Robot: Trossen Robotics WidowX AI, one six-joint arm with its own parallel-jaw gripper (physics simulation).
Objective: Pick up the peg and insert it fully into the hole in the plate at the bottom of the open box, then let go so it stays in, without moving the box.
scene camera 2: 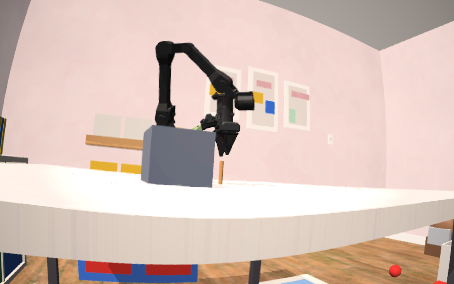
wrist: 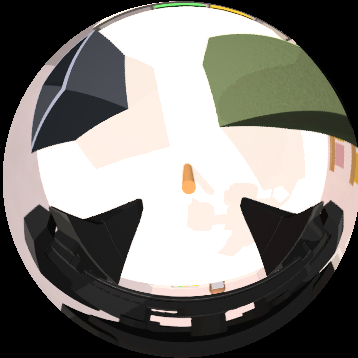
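Observation:
The orange-brown peg stands upright on the table, just right of the box in the scene view. My gripper is open and empty, its fingertips a little above the peg's top in the scene view. In the wrist view the peg shows between and slightly beyond the fingertips. The dark grey-blue open box stands on the table, at the upper left in the wrist view. The plate and its hole are hidden by the box walls.
A green block stands at the upper right in the wrist view; a sliver shows behind the box in the scene view. The white table carries the box and peg. The arm's base stands behind the box in the scene view.

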